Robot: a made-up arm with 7 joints.
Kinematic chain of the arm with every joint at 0, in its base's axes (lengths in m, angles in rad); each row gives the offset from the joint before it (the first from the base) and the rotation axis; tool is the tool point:
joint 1: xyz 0 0 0.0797 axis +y
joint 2: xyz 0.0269 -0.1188 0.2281 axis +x
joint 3: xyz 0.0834 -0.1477 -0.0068 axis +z
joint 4: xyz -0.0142 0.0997 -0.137 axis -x
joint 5: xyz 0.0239 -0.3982 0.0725 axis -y
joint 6: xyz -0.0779 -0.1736 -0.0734 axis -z
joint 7: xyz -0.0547 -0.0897 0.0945 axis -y
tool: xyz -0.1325 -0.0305 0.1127
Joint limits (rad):
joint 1: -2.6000..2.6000
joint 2: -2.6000..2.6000
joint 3: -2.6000..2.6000
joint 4: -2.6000..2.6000
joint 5: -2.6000..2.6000
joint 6: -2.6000..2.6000
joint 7: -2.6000..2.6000
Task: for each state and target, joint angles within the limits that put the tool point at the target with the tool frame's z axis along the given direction. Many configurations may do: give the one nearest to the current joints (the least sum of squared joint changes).
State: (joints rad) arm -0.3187 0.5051 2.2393 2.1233 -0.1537 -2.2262 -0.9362
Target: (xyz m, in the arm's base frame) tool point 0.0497 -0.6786 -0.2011 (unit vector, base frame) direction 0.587 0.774 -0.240
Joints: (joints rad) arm -0.9409 1.0475 2.6000 2.0143 0.2629 -1.6614 -1.0476
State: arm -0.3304 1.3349 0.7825 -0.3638 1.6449 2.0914 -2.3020
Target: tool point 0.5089 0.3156 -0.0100 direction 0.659 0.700 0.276
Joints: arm -0.4262 1.3695 1.0810 -0.4102 1.4856 1.9979 -2.0645
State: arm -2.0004 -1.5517 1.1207 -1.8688 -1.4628 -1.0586 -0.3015
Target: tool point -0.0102 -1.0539 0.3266 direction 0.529 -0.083 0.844
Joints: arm -1.6825 -1.1522 1.0174 -1.5010 -1.3839 -1.0712 0.4149
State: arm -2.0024 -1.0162 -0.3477 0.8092 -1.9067 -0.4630 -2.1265
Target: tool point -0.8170 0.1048 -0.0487 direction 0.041 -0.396 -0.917
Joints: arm -1.8884 -1.1700 -0.1454 0.9286 -1.9551 0.1061 -2.1501
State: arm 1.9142 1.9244 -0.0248 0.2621 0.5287 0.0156 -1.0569
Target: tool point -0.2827 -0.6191 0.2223 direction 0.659 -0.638 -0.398
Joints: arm 2.0251 1.1173 0.1691 0.2787 0.5383 -0.2019 -0.6864
